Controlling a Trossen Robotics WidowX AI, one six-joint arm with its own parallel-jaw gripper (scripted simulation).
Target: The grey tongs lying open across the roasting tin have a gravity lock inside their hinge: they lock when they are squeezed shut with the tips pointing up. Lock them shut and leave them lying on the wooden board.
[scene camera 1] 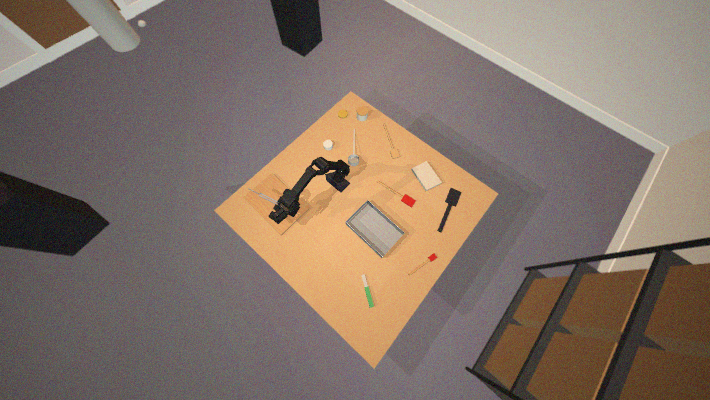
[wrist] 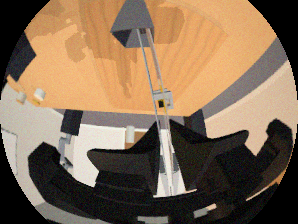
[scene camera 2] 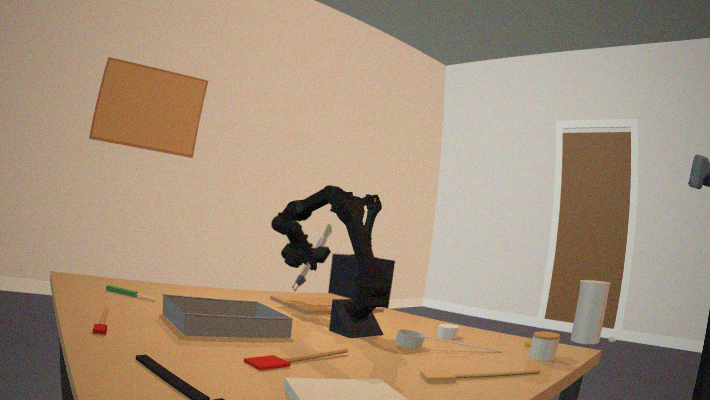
Note:
The pictures show: my gripper, a wooden board and a roasting tin.
My gripper shows as well in the wrist view.

